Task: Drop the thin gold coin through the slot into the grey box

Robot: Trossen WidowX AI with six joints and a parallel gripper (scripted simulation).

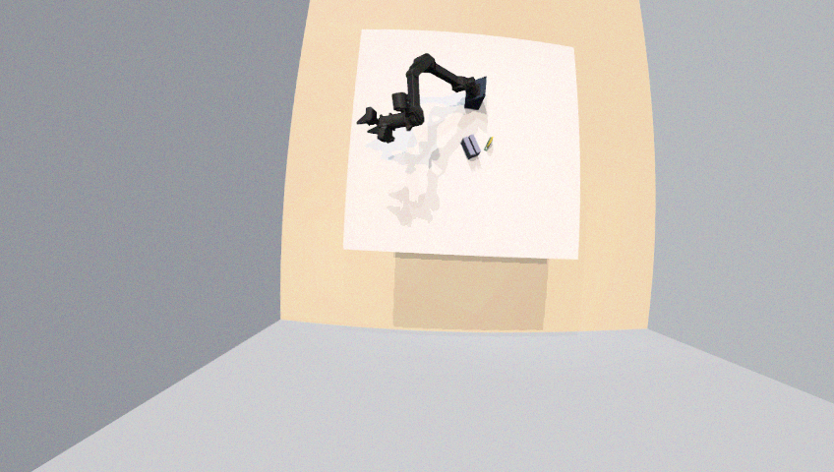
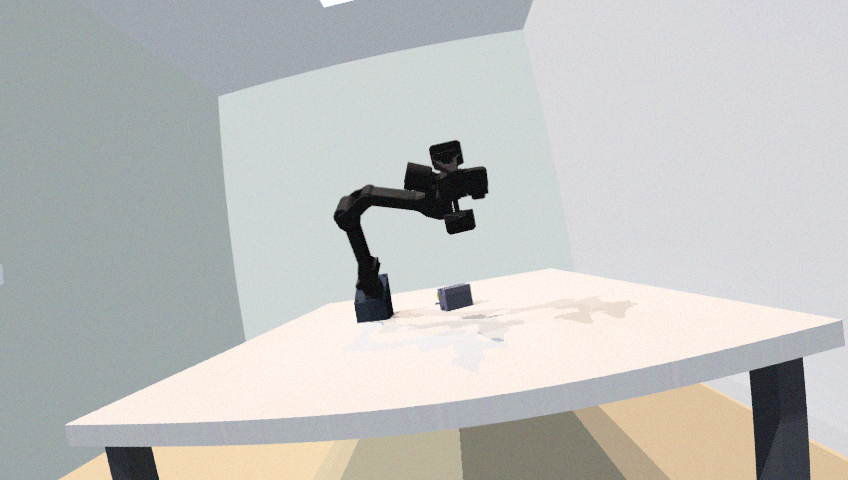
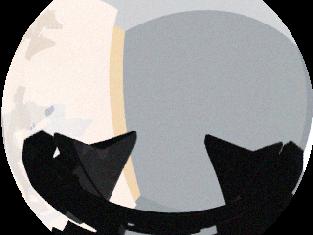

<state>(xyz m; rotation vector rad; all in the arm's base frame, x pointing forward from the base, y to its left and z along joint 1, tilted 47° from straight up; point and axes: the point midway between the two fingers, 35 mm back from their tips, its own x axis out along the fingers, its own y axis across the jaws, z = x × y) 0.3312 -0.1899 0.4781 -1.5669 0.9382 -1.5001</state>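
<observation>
Right now the coin is 80 mm behind my gripper tip, 620 mm to the left of it and 270 mm below it.
</observation>
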